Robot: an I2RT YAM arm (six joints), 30 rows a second.
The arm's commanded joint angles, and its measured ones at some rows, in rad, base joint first. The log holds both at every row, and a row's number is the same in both.
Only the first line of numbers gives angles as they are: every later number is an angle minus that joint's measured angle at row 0.
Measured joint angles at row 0:
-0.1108 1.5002 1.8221 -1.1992 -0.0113 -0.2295
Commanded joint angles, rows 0 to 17:
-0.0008 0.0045 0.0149 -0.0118 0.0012 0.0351
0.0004 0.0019 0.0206 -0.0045 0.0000 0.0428
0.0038 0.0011 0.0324 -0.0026 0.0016 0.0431
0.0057 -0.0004 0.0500 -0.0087 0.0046 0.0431
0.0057 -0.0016 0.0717 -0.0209 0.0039 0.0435
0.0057 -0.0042 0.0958 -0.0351 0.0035 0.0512
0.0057 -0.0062 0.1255 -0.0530 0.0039 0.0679
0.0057 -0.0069 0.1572 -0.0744 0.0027 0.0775
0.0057 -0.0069 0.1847 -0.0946 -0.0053 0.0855
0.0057 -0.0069 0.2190 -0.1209 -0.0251 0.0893
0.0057 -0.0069 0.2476 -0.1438 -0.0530 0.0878
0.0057 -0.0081 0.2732 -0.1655 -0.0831 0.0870
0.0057 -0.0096 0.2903 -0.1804 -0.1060 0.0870
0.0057 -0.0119 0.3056 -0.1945 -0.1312 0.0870
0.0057 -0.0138 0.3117 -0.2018 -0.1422 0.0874
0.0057 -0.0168 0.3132 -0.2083 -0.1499 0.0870
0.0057 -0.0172 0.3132 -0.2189 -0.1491 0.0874
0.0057 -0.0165 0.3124 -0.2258 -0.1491 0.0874
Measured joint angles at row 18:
0.0004 -0.0130 0.2972 -0.2105 -0.0968 0.0649
